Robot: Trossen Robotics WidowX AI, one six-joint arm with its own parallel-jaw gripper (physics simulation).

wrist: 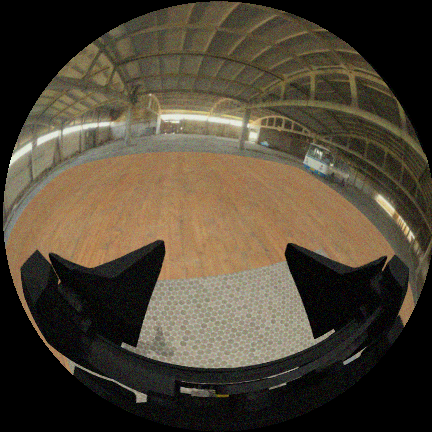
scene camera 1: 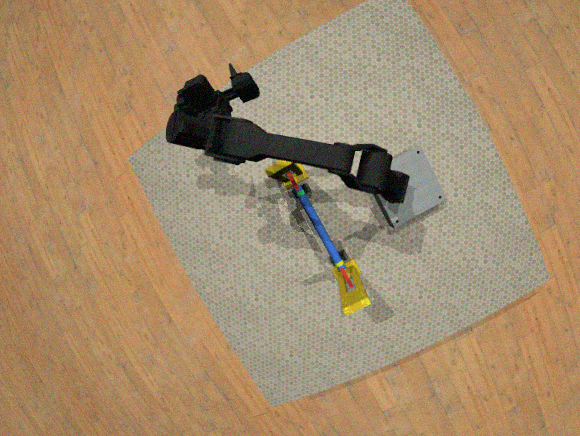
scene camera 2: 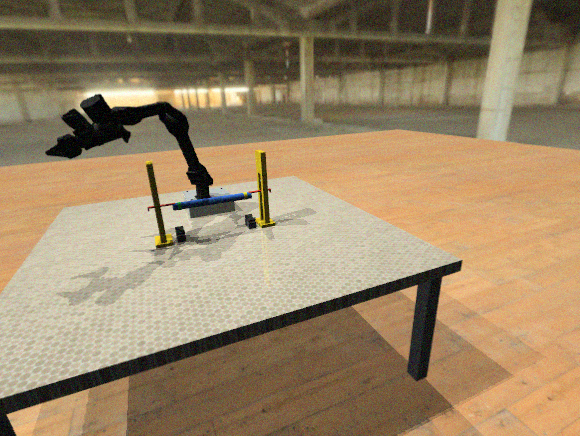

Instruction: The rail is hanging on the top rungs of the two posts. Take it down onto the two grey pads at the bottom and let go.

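Seen in the pictures: gripper, between the fingertips: (wrist: 227,249) (scene camera 1: 213,72) (scene camera 2: 53,150); arm's base, origin of its link: (scene camera 2: 203,197).
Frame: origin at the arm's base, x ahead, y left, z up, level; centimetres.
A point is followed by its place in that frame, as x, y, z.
Observation:
The blue rail (scene camera 1: 320,227) {25.5, -2.2, 6.9} (scene camera 2: 212,201) {27.2, -2.5, 5.8} hangs level between two yellow posts, about halfway up them, its red end pins at their slots. The green-banded end is at one post (scene camera 1: 276,170) {25.4, -21.1, 22.5} (scene camera 2: 154,200) {27.8, -22.5, 10.0}, the yellow-banded end at the other post (scene camera 1: 356,301) {27.0, 17.2, 21.9} (scene camera 2: 264,192) {31.0, 17.4, 6.9}. Two dark grey pads, one (scene camera 1: 306,189) {23.1, -14.8, -3.5} (scene camera 2: 180,233) {27.5, -15.8, -4.1} near the green end and one (scene camera 1: 342,255) {25.4, 11.5, -3.7} (scene camera 2: 250,221) {29.5, 11.2, -4.5} near the yellow end, stand low beside the posts, apart from the rail. My gripper (wrist: 227,249) {23.9, -47.4, 29.6} is open and empty, high above and beyond the green-end post, pointing away from the rail.
The arm's grey base plate (scene camera 1: 422,185) {-9.9, 5.7, -0.5} (scene camera 2: 212,208) {4.8, 2.4, -4.5} sits on the tiled table top (scene camera 1: 450,260) {-7.3, 36.8, -7.5} (scene camera 2: 320,280) {77.1, 13.5, -7.4} behind the rail. My forearm (scene camera 1: 305,150) {17.7, -17.4, 41.1} (scene camera 2: 135,114) {29.3, -23.3, 38.6} passes high over the green-end post. A table edge crosses the wrist view beyond the fingers.

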